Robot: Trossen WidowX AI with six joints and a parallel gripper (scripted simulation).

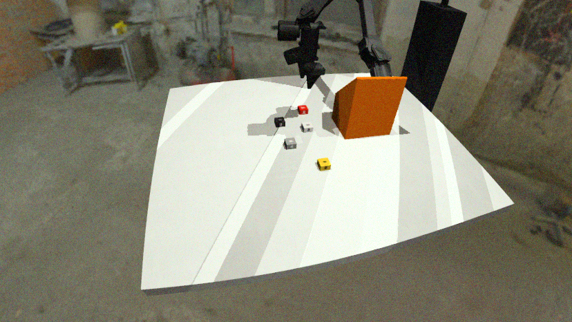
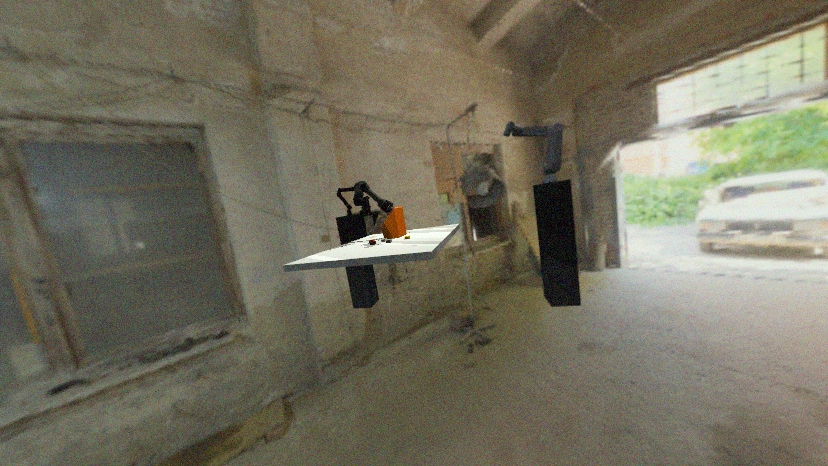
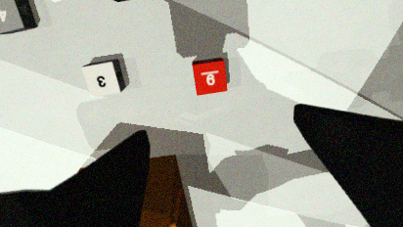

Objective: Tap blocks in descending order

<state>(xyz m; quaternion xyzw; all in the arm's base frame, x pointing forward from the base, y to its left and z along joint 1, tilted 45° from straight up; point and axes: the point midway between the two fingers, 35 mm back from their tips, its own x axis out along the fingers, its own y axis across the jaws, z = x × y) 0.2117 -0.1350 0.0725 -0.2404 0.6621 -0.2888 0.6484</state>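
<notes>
The red block lies 11 cm below my gripper tip and 1 cm to the right of it. Also, from my gripper tip: white block 11 cm below, 10 cm to the left, 2 cm ahead; grey block 17 cm to the left, 11 cm below, 10 cm ahead; black block 11 cm below, 10 cm ahead, 5 cm to the left.
</notes>
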